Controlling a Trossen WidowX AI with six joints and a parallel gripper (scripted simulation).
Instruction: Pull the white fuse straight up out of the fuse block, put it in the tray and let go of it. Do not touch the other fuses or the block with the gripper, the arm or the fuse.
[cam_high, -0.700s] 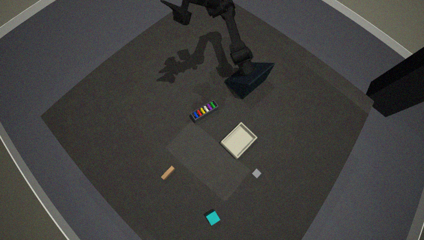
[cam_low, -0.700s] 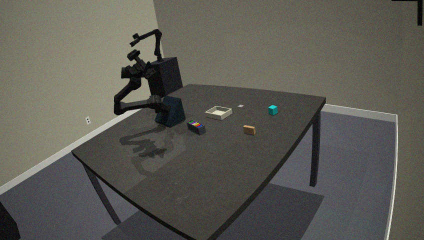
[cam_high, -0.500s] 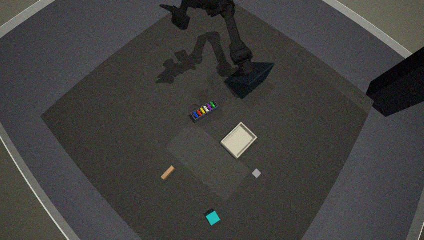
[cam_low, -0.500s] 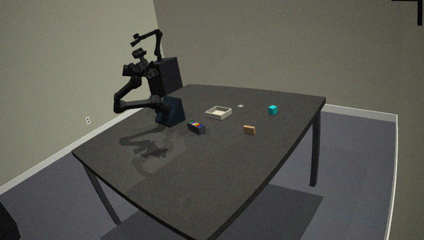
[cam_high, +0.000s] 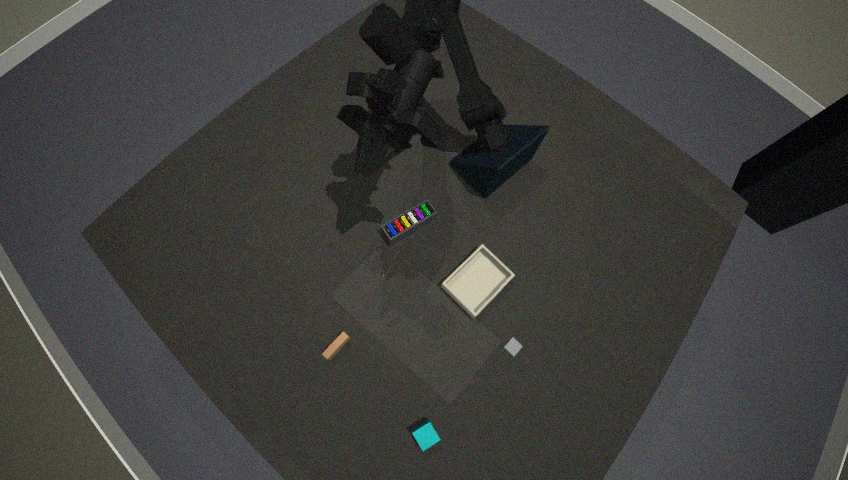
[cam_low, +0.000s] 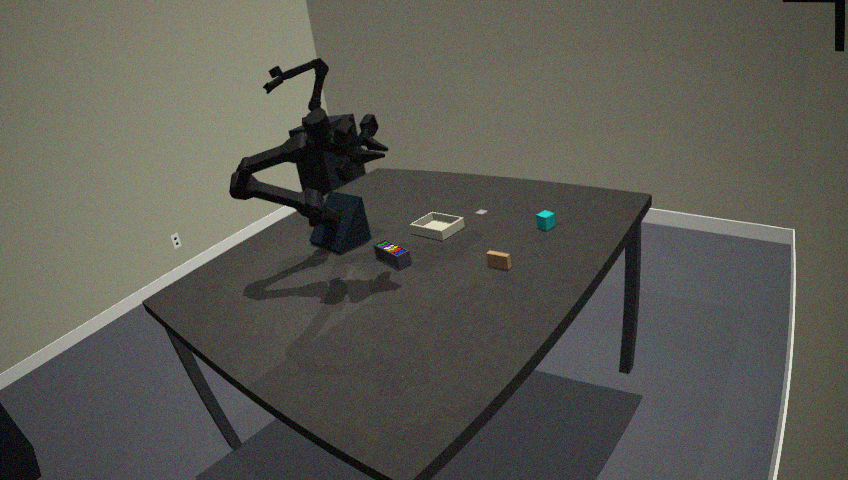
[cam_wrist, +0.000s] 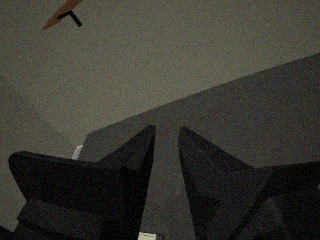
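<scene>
Right now the white fuse is 100 mm behind my gripper tip, 30 mm to the left of it and 300 mm below it. From my gripper tip the other things lie so: cream tray 80 mm behind, 230 mm to the left, 330 mm below; tan block 220 mm ahead, 90 mm to the left, 310 mm below; small grey square 20 mm behind, 380 mm to the left, 330 mm below.
</scene>
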